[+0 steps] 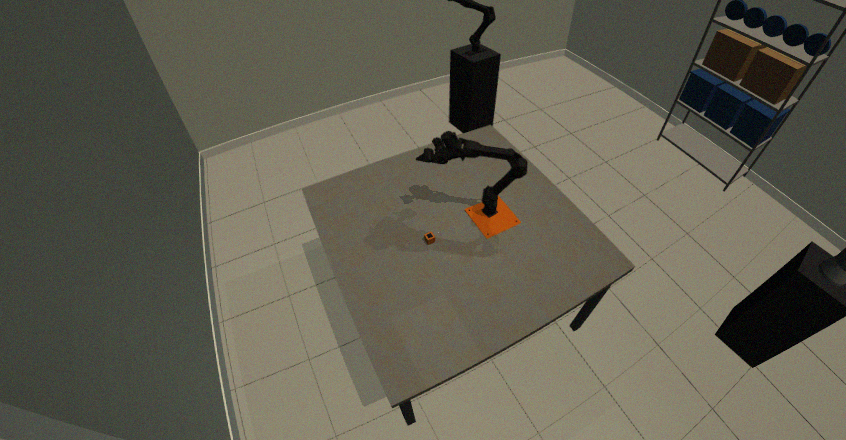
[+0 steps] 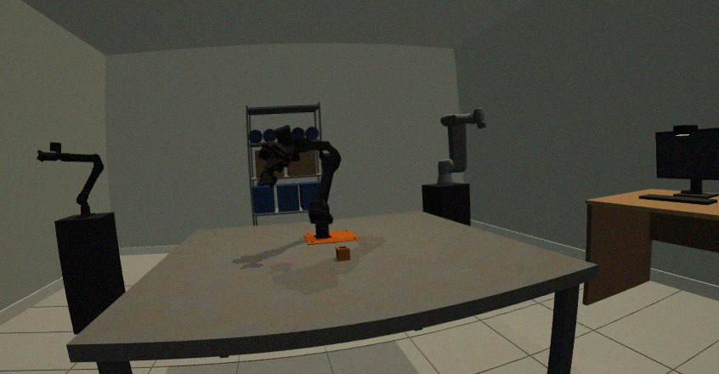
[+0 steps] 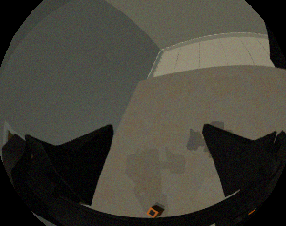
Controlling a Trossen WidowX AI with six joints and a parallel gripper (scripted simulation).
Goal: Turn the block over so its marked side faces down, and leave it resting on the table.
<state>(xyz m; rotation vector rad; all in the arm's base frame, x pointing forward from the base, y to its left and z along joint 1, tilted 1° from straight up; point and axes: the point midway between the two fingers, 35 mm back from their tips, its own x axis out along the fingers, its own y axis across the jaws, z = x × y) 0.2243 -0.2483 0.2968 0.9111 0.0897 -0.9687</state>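
Now: the orange block 26 cm below my gripper tip, 24 cm to the left of it and 12 cm ahead of it.
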